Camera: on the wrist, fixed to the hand. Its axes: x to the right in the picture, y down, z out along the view.
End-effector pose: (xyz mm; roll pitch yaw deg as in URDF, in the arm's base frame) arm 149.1 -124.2 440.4 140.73 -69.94 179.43
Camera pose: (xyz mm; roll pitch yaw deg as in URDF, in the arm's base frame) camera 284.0 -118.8 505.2 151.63 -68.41 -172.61
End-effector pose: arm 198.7 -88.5 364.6 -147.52 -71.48 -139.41
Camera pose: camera 130.8 42.3 391.2 -136.63 -73.69 -131.60
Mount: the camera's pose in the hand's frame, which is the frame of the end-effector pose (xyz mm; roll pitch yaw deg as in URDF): 14.6 99.4 -111.0 18.32 0.81 -3.11
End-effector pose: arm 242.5 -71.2 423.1 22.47 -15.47 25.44
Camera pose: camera 213.1 63.5 364.8 41.47 -13.52 22.80
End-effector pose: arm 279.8 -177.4 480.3 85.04 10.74 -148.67
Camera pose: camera 315.3 -295.3 565.4 103.50 13.91 -148.12
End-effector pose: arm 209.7 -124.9 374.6 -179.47 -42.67 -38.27
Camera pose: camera 97.4 -164.2 465.4 -164.05 -43.43 -34.00
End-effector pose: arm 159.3 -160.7 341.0 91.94 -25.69 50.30
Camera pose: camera 56.4 -116.3 440.2 109.88 -22.61 51.29
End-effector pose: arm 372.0 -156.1 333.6 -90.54 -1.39 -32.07
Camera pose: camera 327.0 -260.0 235.6 -72.16 -4.51 -32.85
